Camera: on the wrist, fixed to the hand. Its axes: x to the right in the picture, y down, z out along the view.
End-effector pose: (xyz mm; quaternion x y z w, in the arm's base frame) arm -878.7 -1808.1 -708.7 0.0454 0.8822 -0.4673 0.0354
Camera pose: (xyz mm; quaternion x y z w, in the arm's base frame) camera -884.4 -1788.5 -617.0 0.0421 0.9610 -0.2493 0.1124
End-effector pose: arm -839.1 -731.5 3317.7 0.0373 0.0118 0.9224 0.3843
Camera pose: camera -796.2 -687.4 3246.7 -0.0004 -0.2265 0.9098 0.3479
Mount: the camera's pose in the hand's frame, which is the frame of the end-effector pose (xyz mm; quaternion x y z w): -3.0 -65.0 -67.7 -0.2328 -0.0568 0.0372 0.9702
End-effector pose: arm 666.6 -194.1 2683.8 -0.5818 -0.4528 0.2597 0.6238
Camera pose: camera 710.7 -242.1 2751.4 -0.7117 -0.5135 0.2028 0.4343
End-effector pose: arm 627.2 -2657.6 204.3 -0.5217 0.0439 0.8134 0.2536
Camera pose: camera 713.9 -2625.1 188.9 -0.5173 -0.1418 0.8384 0.0968
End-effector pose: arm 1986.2 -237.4 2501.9 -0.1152 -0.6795 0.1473 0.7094
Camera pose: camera 2057.1 -296.5 2519.4 -0.2938 -0.7295 0.0177 0.6174
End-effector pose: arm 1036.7 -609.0 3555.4 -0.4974 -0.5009 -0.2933 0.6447
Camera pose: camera 1002.7 -694.3 3574.9 -0.6679 -0.4358 -0.3489 0.4921
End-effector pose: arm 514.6 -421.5 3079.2 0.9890 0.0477 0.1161 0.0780
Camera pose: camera 490.7 -348.2 3132.8 0.9497 -0.0220 0.0705 0.3043
